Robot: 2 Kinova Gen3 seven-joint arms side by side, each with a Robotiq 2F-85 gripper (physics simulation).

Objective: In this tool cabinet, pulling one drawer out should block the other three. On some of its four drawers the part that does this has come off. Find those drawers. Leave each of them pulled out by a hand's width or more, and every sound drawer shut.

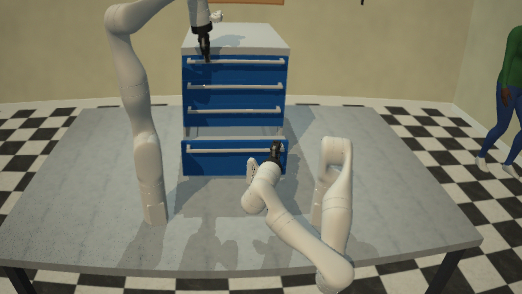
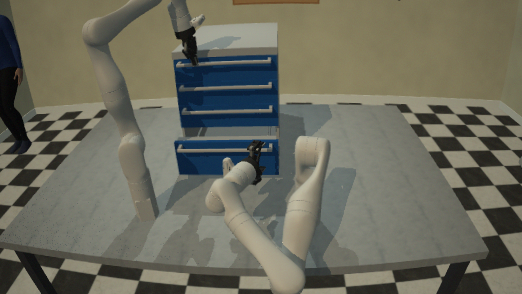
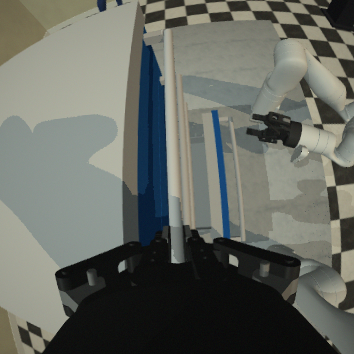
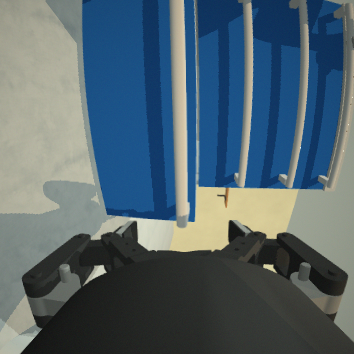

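Note:
The blue-fronted tool cabinet (image 1: 286,51) (image 2: 274,49) has four drawers. The bottom drawer (image 1: 225,166) (image 2: 215,165) (image 3: 221,175) (image 4: 120,100) is pulled out, its open inside showing behind the front. The top drawer (image 1: 240,72), second drawer (image 1: 235,96) and third drawer (image 1: 235,120) look flush and shut. My left gripper (image 1: 207,59) (image 2: 194,62) (image 3: 176,234) is shut on the top drawer's handle (image 1: 245,61) (image 2: 235,63) (image 3: 171,125), near its left end. My right gripper (image 1: 276,143) (image 2: 257,143) (image 4: 182,230) is open, its fingers apart on both sides of the bottom handle's (image 4: 179,125) right end.
The cabinet stands on a grey table (image 1: 410,210) (image 2: 400,210). My right forearm (image 1: 295,232) (image 2: 250,230) reaches low across the table in front of the cabinet. My left arm (image 1: 132,90) (image 2: 110,82) rises at the cabinet's left. A standing person (image 1: 512,75) is beyond the table.

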